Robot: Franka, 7 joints.
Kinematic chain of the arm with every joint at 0, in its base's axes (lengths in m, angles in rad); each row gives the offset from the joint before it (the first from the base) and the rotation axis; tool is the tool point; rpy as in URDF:
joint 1: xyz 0 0 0.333 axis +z
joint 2: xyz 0 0 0 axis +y
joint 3: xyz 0 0 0.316 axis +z
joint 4: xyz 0.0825 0 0 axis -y
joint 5: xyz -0.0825 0 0.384 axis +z
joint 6: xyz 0 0 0 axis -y
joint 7: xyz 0.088 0 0 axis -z
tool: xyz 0 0 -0.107 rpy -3.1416 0 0
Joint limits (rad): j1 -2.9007..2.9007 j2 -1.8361..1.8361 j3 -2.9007..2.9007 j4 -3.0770..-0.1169 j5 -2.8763..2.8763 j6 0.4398..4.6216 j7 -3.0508..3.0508
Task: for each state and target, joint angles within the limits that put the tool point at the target. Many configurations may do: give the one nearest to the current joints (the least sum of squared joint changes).
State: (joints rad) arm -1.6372 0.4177 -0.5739 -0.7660 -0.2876 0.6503 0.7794
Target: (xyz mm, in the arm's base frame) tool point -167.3 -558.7 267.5
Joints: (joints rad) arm -1.5480 0.9343 -0.3777 -1.1693 -0.1977 0.6194 0.7794
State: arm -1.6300 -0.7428 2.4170 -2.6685 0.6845 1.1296 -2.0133
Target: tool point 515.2 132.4 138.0
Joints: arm -2.0464 -0.9445 2.1706 -1.9016 0.8216 1.5889 -2.0133
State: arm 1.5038 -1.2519 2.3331 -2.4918 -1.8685 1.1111 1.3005
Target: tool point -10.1 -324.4 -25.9
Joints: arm 2.3045 -1.1815 2.9007 -2.4538 -2.0515 1.1693 1.3005
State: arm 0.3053 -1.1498 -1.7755 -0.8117 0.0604 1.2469 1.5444
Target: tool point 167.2 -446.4 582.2
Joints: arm 0.6410 -0.8950 -1.3719 -1.5751 0.1349 0.9148 1.5444
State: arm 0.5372 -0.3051 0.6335 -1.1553 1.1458 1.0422 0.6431
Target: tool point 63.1 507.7 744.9
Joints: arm 0.5717 0.0301 0.6546 -1.3705 1.1064 1.1425 0.6431
